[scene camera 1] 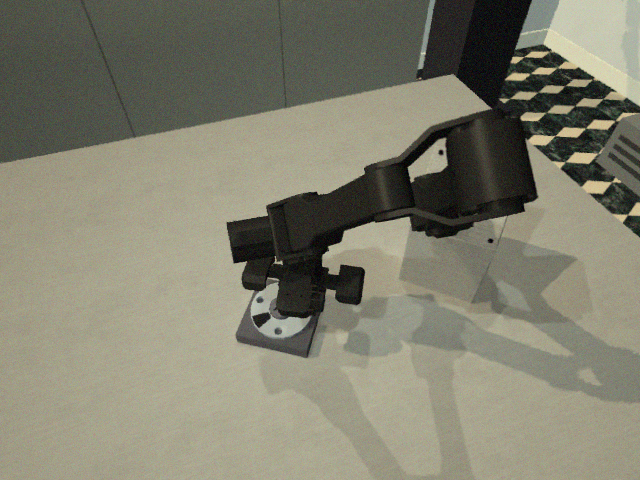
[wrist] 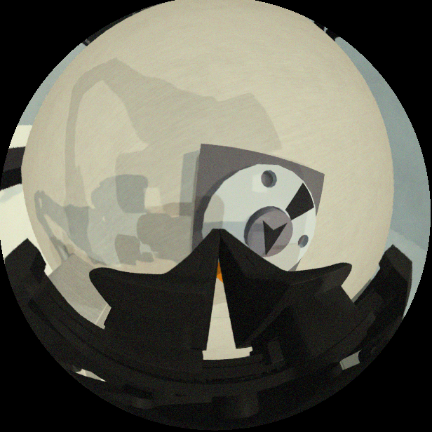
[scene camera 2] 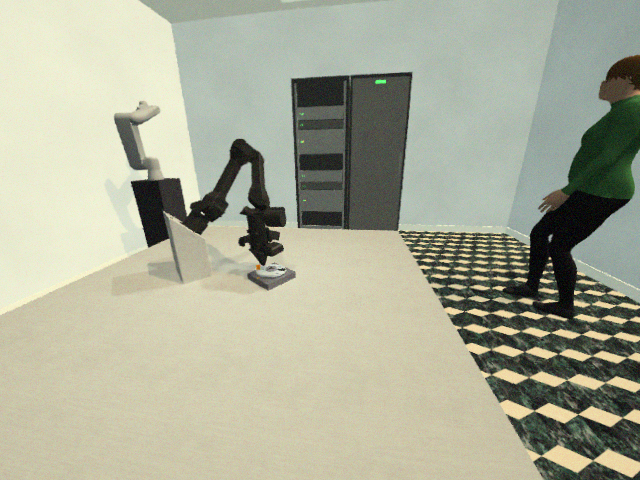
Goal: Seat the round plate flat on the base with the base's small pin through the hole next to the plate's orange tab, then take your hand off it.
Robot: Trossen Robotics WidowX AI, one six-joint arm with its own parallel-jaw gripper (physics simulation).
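Where they show: gripper, fingertip midpoint: [scene camera 2: 263, 265]; arm's base, origin of the base link: [scene camera 2: 190, 229].
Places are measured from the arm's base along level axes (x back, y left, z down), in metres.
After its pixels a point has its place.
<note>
The white round plate [scene camera 1: 294, 328] @(x -0.281, y 0.045, z 0.149 m) [scene camera 2: 265, 273] @(x -0.283, y -0.037, z 0.143 m) [wrist: 230, 195] lies on the square dark grey base [scene camera 1: 273, 343] @(x -0.321, y 0.055, z 0.159 m) [scene camera 2: 268, 284] @(x -0.308, y -0.080, z 0.160 m) [wrist: 212, 157], around its grey central boss [wrist: 260, 242] with a black arrow. Whether it is fully flat is too small to tell. The plate's black wedge and two open holes show in the wrist view. The orange tab [scene camera 2: 258, 267] @(x -0.248, y -0.011, z 0.134 m) [wrist: 219, 274] shows behind the fingertips in the wrist view; the hand hides it in scene camera 1. The small pin and the hole beside the tab are hidden. My gripper [scene camera 2: 263, 262] @(x -0.254, y 0.023, z 0.141 m) [wrist: 217, 234] is shut and empty, tips down close by the plate's tab side.
A pale slanted panel [scene camera 1: 439, 263] @(x -0.011, y 0.035, z 0.102 m) [scene camera 2: 190, 253] @(x -0.019, y -0.050, z 0.074 m) stands on the table [scene camera 1: 129, 310] @(x -0.545, y -0.110, z 0.182 m) [scene camera 2: 310, 361] @(x -0.498, y -0.353, z 0.182 m) by the arm's base. A grey robot arm [scene camera 2: 131, 139] stands on a black pedestal behind. A person in green [scene camera 2: 607, 149] stands on the floor at the right. A server cabinet [scene camera 2: 379, 155] stands at the back.
</note>
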